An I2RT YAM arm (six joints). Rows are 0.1 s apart.
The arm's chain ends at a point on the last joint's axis. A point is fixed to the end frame.
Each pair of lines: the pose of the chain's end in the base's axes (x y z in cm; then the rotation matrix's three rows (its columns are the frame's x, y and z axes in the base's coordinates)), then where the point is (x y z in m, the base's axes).
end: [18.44 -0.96 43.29], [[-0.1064 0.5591 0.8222], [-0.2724 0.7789 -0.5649], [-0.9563 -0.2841 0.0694]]
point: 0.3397 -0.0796 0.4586
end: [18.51 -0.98 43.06], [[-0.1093 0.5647 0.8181], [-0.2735 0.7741 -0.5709], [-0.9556 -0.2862 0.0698]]
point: 0.3399 -0.0809 0.4563
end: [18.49 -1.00 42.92], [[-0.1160 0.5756 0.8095], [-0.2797 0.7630 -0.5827], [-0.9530 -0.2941 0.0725]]
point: 0.3386 -0.0832 0.4551
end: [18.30 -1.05 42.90], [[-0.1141 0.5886 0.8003], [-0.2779 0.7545 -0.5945], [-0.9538 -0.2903 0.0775]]
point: 0.3355 -0.0860 0.4558
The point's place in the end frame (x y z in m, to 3 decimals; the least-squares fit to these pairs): -0.022 0.025 0.169
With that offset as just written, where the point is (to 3 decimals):
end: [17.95 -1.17 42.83], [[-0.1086 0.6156 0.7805], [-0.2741 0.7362 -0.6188], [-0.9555 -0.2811 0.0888]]
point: 0.329 -0.092 0.457
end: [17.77 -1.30 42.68], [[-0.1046 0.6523 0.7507], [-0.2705 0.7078 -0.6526], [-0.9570 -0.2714 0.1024]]
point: 0.323 -0.100 0.458
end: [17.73 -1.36 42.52], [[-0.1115 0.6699 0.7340], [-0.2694 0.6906 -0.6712], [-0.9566 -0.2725 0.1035]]
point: 0.321 -0.104 0.457
